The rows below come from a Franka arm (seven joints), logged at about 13 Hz.
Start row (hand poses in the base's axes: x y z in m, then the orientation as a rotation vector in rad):
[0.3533, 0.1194, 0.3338, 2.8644, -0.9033, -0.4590]
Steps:
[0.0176, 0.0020, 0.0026, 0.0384, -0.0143, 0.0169]
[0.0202, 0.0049, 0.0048, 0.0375, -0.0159, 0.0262]
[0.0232, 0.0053, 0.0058, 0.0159, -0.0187, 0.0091]
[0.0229, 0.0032, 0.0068, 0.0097, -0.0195, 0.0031]
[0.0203, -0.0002, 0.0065, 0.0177, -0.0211, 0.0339]
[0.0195, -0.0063, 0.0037, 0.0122, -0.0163, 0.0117]
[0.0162, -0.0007, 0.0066, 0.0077, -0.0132, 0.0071]
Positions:
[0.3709, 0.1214, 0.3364, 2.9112, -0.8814, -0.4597]
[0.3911, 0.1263, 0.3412, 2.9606, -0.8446, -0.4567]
[0.4143, 0.1316, 0.3470, 2.9865, -0.8328, -0.4381]
[0.4372, 0.1348, 0.3538, -2.9983, 0.8279, 0.4138]
[0.4575, 0.1346, 0.3603, -2.9988, 0.7688, 0.3873]
[0.4770, 0.1283, 0.3640, -2.9926, 0.7452, 0.3661]
[0.4932, 0.1276, 0.3706, -2.9882, 0.7305, 0.3483]

